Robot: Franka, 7 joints.
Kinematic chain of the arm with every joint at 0, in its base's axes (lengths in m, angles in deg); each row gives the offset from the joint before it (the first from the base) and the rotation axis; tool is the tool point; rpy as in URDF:
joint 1: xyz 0 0 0.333 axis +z
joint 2: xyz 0 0 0 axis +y
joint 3: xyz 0 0 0.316 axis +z
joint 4: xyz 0.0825 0 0 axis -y
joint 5: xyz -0.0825 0 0.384 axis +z
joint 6: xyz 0 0 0 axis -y
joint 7: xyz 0.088 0 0 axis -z
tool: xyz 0 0 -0.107 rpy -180 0 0
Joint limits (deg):
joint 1: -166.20..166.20
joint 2: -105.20..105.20
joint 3: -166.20..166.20
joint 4: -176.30..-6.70
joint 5: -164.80..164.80
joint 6: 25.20..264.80
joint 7: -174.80..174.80
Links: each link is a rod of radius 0.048 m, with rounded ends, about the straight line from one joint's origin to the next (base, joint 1, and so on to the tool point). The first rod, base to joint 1, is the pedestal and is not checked.
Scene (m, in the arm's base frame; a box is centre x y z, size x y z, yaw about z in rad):
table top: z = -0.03
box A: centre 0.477 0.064 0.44 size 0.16 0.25 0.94 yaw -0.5
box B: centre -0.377 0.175 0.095 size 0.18 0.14 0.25 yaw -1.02
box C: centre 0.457 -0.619 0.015 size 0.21 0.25 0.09 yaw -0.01
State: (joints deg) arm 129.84 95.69 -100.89 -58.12 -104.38 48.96 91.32
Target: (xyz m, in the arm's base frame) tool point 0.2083 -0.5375 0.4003
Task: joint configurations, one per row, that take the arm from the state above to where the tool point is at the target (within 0.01 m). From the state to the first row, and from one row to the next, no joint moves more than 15 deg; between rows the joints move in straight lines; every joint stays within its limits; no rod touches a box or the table.
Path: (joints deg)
1: 130.54 83.03 -113.95 -63.88 -103.79 55.04 91.62
2: 131.24 70.37 -127.01 -69.64 -103.19 61.12 91.93
3: 131.94 57.71 -140.08 -75.40 -102.60 67.21 92.23
4: 132.64 45.04 -153.14 -81.16 -102.00 73.29 92.53
5: 133.34 32.38 -166.20 -86.93 -101.41 79.37 92.83
6: 123.37 19.46 -161.13 -92.95 -99.04 76.31 92.46
7: 113.40 6.53 -156.05 -98.98 -96.68 73.25 92.08
8: 103.43 -6.39 -150.98 -105.01 -94.31 70.20 91.70
9: 93.46 -19.32 -145.90 -111.04 -91.95 67.14 91.32

